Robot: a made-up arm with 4 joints. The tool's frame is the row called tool.
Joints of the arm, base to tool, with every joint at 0 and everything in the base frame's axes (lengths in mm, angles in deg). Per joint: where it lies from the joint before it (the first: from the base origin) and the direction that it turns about. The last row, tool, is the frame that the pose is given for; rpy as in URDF.
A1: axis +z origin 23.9 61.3 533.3
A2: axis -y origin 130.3 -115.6 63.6
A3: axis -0.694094 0.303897 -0.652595 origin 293.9 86 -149
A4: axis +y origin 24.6 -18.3 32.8
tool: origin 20.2 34.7 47 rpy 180 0 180
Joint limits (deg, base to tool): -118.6..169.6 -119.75..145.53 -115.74..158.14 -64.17..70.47
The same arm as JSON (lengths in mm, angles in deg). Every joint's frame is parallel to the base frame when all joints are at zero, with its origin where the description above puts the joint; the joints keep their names.
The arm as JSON. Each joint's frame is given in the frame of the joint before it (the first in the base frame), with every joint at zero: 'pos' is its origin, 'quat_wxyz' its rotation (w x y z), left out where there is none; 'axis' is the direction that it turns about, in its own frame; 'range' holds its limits. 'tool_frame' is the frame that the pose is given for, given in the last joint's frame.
{
  "length_unit": "mm",
  "angle_unit": "deg",
  "joints": [
    {
      "joint": "A1",
      "pos": [
        23.9,
        61.3,
        533.3
      ],
      "axis": [
        0.0,
        0.0,
        1.0
      ],
      "range": [
        -118.6,
        169.6
      ]
    },
    {
      "joint": "A2",
      "pos": [
        130.3,
        -115.6,
        63.6
      ],
      "axis": [
        0.0,
        -1.0,
        0.0
      ],
      "range": [
        -119.75,
        145.53
      ]
    },
    {
      "joint": "A3",
      "pos": [
        293.9,
        86.0,
        -149.0
      ],
      "axis": [
        -0.694094,
        0.303897,
        -0.652595
      ],
      "range": [
        -115.74,
        158.14
      ]
    },
    {
      "joint": "A4",
      "pos": [
        24.6,
        -18.3,
        32.8
      ],
      "axis": [
        0.0,
        1.0,
        0.0
      ],
      "range": [
        -64.17,
        70.47
      ]
    }
  ],
  "tool_frame": {
    "pos": [
      20.2,
      34.7,
      47.0
    ],
    "quat_wxyz": [
      0.0,
      0.0,
      1.0,
      0.0
    ]
  }
}

